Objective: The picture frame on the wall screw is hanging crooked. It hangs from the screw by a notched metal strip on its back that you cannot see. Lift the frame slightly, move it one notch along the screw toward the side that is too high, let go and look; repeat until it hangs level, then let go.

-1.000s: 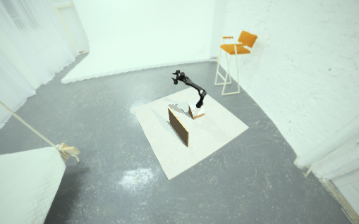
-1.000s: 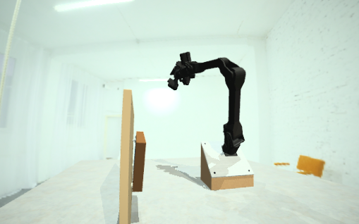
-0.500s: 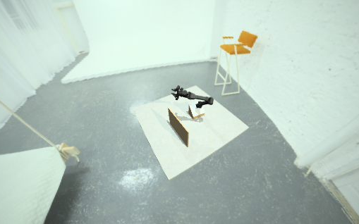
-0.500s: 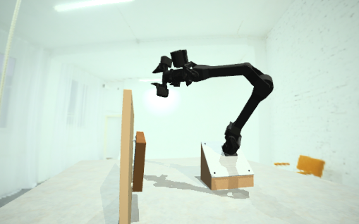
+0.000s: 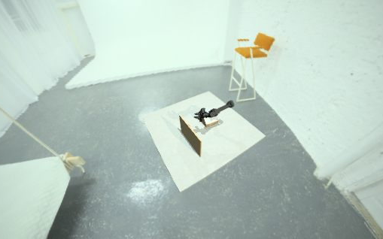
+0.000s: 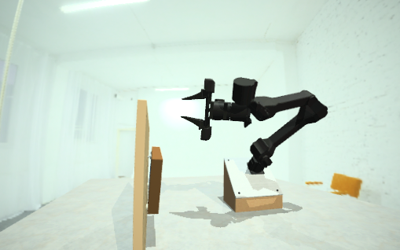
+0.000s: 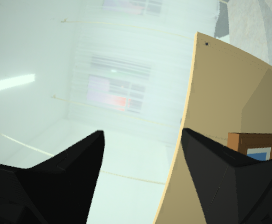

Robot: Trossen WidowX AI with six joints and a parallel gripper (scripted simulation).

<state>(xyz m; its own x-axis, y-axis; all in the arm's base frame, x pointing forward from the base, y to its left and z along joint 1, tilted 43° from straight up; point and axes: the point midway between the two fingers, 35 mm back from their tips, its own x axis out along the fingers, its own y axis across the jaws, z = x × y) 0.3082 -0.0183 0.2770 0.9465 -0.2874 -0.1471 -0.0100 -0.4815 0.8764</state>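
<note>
My gripper tip is now 8 cm short of the picture frame, 6 cm to the right of it and 20 cm above it. Also, from my gripper tip: wall board 9 cm ahead, 8 cm to the left, 21 cm below.
</note>
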